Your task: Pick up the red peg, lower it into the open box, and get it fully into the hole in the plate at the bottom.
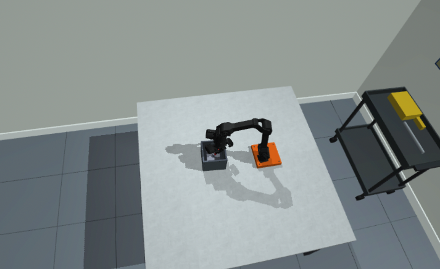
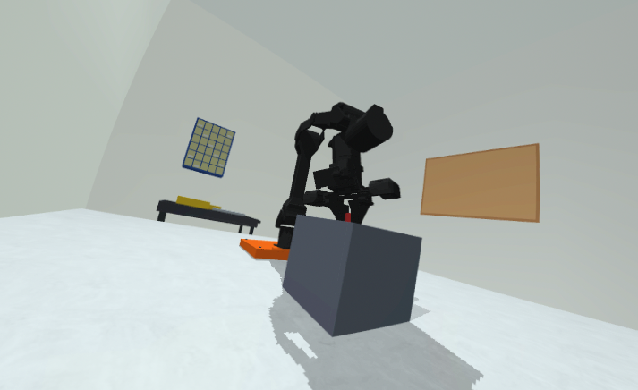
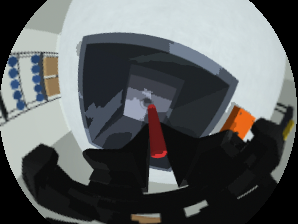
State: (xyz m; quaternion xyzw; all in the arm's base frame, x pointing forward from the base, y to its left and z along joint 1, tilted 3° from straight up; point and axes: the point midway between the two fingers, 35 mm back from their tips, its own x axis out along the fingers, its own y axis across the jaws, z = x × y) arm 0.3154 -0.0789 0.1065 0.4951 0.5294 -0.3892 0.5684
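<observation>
Now: gripper tip 1 cm to the left of the red peg and 1 cm below it. Also, from my gripper tip: grey plate 6 cm below, 2 cm ahead, 1 cm to the right.
</observation>
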